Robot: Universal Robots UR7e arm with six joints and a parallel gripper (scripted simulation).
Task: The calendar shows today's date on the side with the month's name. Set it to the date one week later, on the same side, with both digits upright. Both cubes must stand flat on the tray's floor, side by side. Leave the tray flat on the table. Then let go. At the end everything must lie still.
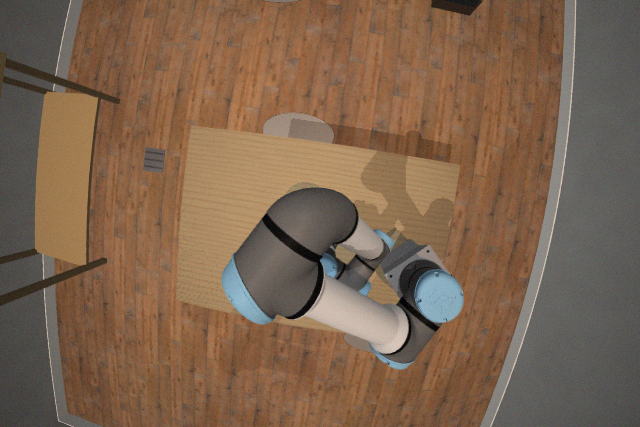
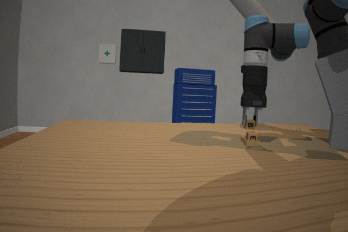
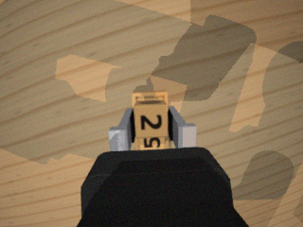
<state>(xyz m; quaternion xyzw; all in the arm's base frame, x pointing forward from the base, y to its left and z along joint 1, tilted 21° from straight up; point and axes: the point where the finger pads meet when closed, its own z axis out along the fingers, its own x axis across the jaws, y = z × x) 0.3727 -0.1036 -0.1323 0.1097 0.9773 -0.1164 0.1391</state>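
My hand is 60 mm above the wooden calendar tray and 20 mm to the right of it. Round my hand: wooden date cube 10 mm below.
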